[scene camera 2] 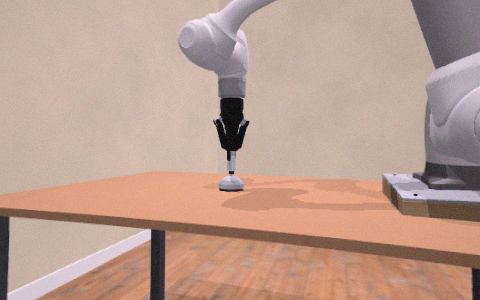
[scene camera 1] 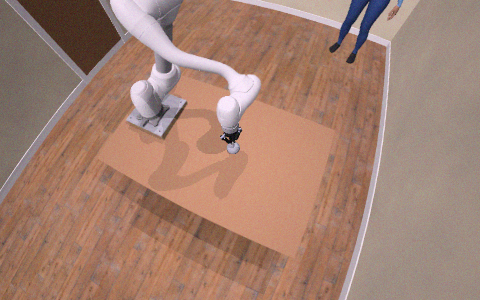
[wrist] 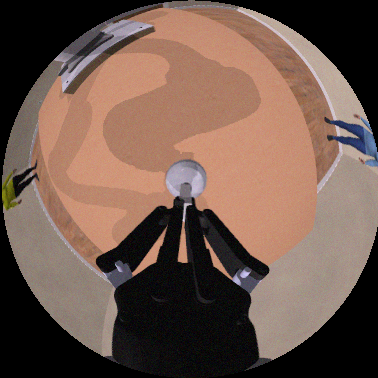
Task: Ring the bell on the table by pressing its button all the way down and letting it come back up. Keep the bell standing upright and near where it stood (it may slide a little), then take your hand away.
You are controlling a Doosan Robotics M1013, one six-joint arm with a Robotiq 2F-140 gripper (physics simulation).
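Pixels of known places: gripper, fingertip midpoint: (scene camera 2: 231, 170) (scene camera 1: 232, 145) (wrist: 184, 190); arm's base, origin of the base link: (scene camera 2: 462, 183) (scene camera 1: 153, 113).
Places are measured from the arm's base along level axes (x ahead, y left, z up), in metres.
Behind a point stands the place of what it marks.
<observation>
The bell (scene camera 1: 233, 149) {z -0.015, x 0.635, y -0.028 m} (scene camera 2: 231, 185) {z -0.033, x 0.609, y 0.030 m} (wrist: 175, 176) {z -0.014, x 0.599, y -0.014 m}, a small pale grey dome on a dark base, stands upright on the table (scene camera 1: 285, 175) {z -0.053, x 0.991, y -0.048 m} (scene camera 2: 125, 200) {z -0.053, x 0.829, y 0.248 m} (wrist: 260, 175) {z -0.053, x 0.717, y 0.143 m}. Its small black button (scene camera 2: 231, 173) {z 0.001, x 0.619, y 0.001 m} shows at the top of the dome in scene camera 2. My gripper (scene camera 1: 232, 143) {z 0.008, x 0.624, y -0.011 m} (scene camera 2: 231, 170) {z 0.008, x 0.624, y -0.011 m} (wrist: 184, 190) {z 0.008, x 0.624, y -0.011 m} is shut and empty and points straight down over the bell. In scene camera 2 the fingertips meet the top of the button, with a little of the button still showing above the dome. In the wrist view the fingertips hide the button.
The arm's base plate (scene camera 1: 172, 116) {z -0.005, x 0.148, y 0.029 m} (scene camera 2: 440, 201) {z -0.018, x 0.100, y 0.190 m} (wrist: 142, 31) is fixed on the table, well to one side of the bell. A person in blue trousers (scene camera 1: 367, 22) (wrist: 350, 131) stands beyond the table. A person in a yellow top (wrist: 9, 190) shows at the wrist view's left edge.
</observation>
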